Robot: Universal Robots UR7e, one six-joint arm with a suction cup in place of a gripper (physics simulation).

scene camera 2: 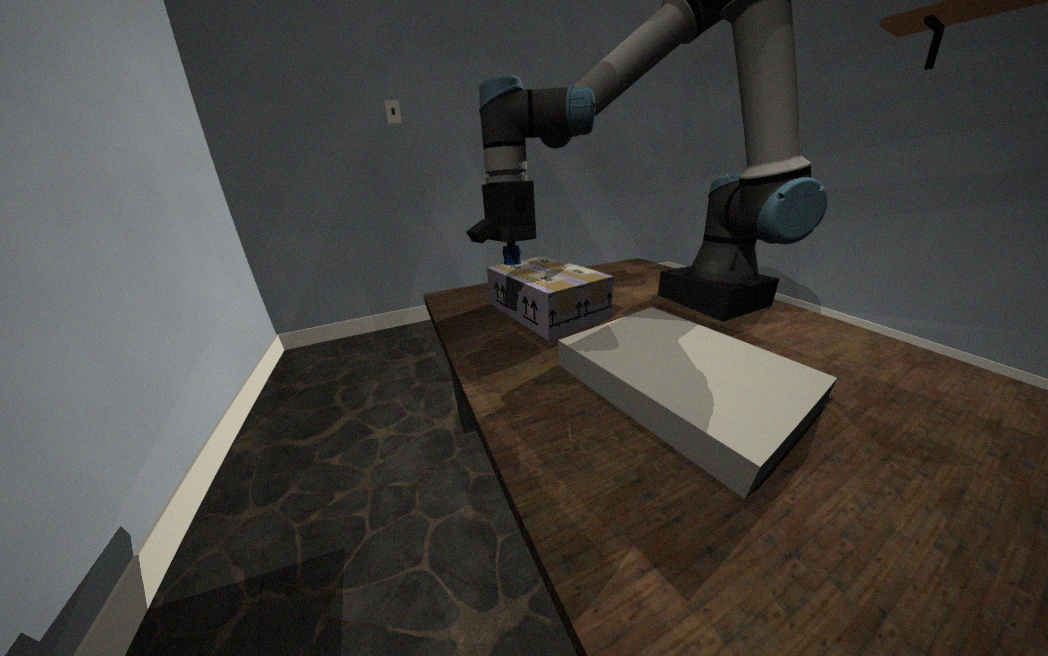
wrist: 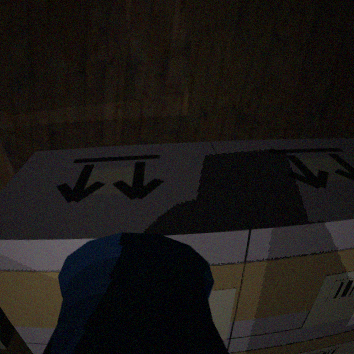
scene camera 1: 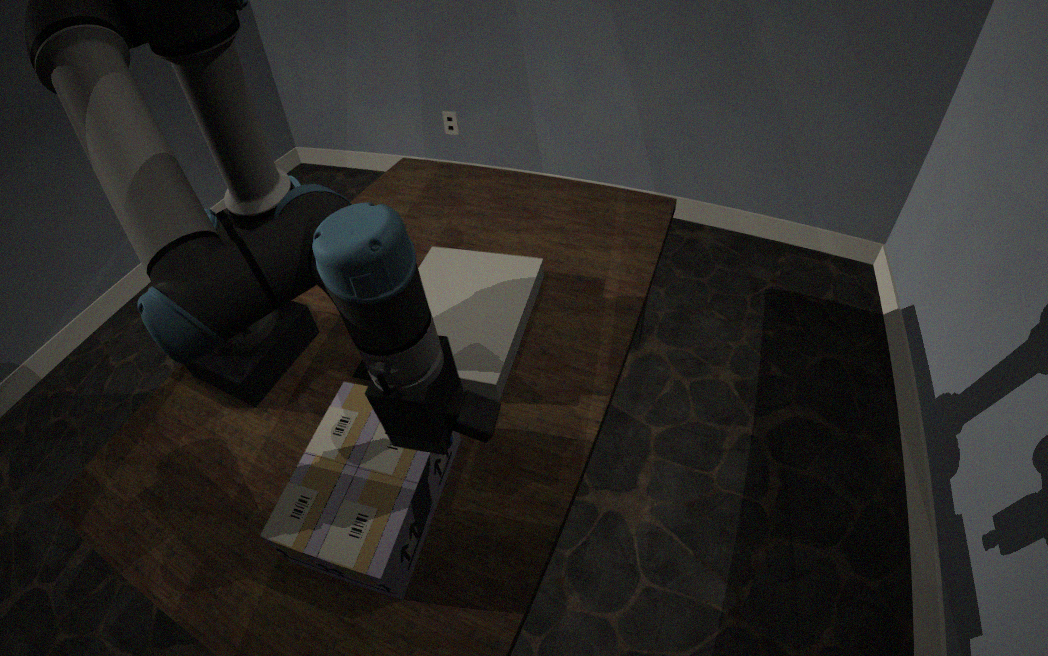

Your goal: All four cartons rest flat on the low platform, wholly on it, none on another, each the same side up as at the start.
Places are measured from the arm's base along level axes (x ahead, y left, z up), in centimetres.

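Pixels of known places: hand at its tool point: (scene camera 2: pixel 512 263) (wrist: pixel 136 291); arm's base at its link origin: (scene camera 2: pixel 722 275).
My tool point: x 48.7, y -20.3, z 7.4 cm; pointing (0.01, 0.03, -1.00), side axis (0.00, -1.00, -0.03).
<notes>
For each thing: its top centre in the pictures, then the offset to it from my tool point. Level surfaces: height alone.
- back-left at its top centre: (scene camera 1: pixel 349 421) (scene camera 2: pixel 578 273) dy +2.9, dx -15.3, dz -4.5 cm
- front-left at its top centre: (scene camera 1: pixel 309 501) (scene camera 2: pixel 544 262) dy -10.1, dx -15.8, dz -4.5 cm
- front-right at its top centre: (wrist: pixel 348 278) (scene camera 1: pixel 368 520) (scene camera 2: pixel 514 269) dy -10.4, dx -7.0, dz -4.5 cm
- fourth carton at its top centre: (wrist: pixel 110 303) (scene camera 1: pixel 405 434) (scene camera 2: pixel 546 281) dy +2.5, dx -6.5, dz -4.5 cm
- low white platform at its top centre: (scene camera 2: pixel 687 357) (scene camera 1: pixel 458 304) dy +33.3, dx -8.6, dz -9.6 cm
- wooden table at its surface level: dz -14.4 cm
Four lavender and tan cartons with barcode labels stand in a tight two-by-two block on the table. Three are the back-left (scene camera 1: pixel 340 425), front-left (scene camera 1: pixel 300 506) and front-right (scene camera 1: pixel 358 533) ones in the scene camera 1 view. The fourth carton (scene camera 1: pixel 382 457) (scene camera 2: pixel 498 281) (wrist: pixel 40 210) is partly hidden under the tool. Side arrows point up in the scene camera 2 view. My suction gripper (scene camera 2: pixel 511 255) (wrist: pixel 140 295) is upright, its blue cup very close over the fourth carton's top; contact is hard to see, and no carton is lifted. The low white platform (scene camera 1: pixel 494 297) (scene camera 2: pixel 657 371) bears no carton.
The wooden table (scene camera 1: pixel 618 232) (scene camera 2: pixel 603 479) carries the cartons, the platform and the arm's black base (scene camera 1: pixel 247 363) (scene camera 2: pixel 717 293). The platform stands close to the carton block. The table's long edge runs beside both. Walls stand beyond the table.
</notes>
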